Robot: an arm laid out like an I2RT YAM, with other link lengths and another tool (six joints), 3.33 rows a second.
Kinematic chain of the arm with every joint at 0, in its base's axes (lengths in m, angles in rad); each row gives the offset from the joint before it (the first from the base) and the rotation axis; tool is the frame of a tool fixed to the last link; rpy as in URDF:
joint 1: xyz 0 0 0.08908 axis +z
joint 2: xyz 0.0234 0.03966 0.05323 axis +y
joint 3: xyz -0.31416 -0.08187 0 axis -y
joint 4: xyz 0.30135 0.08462 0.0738 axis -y
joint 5: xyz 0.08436 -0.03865 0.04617 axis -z
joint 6: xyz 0.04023 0 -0.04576 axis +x
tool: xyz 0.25 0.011 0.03 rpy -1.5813 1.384 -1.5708
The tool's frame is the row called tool.
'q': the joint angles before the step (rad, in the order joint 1, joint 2, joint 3, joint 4, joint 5, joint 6). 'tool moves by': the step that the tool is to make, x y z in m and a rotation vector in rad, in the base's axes. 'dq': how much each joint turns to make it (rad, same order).
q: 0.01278, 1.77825, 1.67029, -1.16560, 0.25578, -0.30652
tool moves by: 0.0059, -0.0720, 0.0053, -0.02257, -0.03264, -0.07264
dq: -0.13683, 0.00047, -0.00291, 0.05485, -0.00072, -0.06969
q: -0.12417, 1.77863, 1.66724, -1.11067, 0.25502, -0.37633
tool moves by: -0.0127, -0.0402, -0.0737, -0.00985, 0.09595, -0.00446
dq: -0.07945, 0.07353, -0.11149, 0.11257, 0.00111, -0.08173
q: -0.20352, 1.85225, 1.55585, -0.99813, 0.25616, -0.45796
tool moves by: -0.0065, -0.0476, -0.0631, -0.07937, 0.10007, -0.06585
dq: -0.03327, 0.14503, -0.00198, 0.06387, 0.10413, 0.00907
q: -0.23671, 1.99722, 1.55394, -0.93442, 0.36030, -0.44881
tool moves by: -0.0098, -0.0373, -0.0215, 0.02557, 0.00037, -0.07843
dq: -0.08231, 0.04307, -0.00015, 0.03556, -0.02477, 0.00085
